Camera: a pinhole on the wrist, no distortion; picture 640 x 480 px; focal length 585.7 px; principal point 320.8 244.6 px. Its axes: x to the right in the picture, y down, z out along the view. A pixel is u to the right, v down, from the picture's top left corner.
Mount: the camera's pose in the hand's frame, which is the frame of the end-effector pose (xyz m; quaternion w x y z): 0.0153 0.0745 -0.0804 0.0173 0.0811 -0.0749 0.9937
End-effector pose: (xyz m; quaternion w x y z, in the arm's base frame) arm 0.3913 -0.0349 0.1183 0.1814 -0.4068 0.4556 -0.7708
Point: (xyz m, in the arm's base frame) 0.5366 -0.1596 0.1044
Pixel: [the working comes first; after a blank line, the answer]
In the camera's frame: 0.0704 -0.0258 0.2520

484.5 184.7
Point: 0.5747 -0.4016 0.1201
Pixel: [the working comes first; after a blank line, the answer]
In the camera's frame: -0.0393 -0.1645 0.4223

266.4 16.4
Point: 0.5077 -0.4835 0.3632
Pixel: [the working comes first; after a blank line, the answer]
In the camera's frame: -0.2370 -0.0259 0.5317

59.7 216.1
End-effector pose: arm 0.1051 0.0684 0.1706 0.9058 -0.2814 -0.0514 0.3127
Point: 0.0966 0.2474 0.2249
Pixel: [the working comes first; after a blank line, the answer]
In the camera's frame: -0.0435 -0.0510 0.2186

204.2 107.9
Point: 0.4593 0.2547 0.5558
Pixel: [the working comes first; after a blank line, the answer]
In the camera's frame: -0.2850 0.2751 0.4951

outside the picture
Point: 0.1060 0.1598 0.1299
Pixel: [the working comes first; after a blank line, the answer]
In the camera's frame: -0.0278 -0.0212 0.0935

146.8 112.0
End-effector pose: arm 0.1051 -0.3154 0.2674 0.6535 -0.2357 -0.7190 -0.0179
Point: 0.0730 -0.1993 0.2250
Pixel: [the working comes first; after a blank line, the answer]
In the camera's frame: 0.0436 -0.0505 0.1442

497.8 39.6
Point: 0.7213 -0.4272 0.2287
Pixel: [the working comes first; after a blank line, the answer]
In the camera's frame: 0.0225 0.0221 -0.5388

behind the camera
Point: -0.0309 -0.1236 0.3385
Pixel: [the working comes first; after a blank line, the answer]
In the camera's frame: -0.0724 -0.0697 0.2690

163.1 92.8
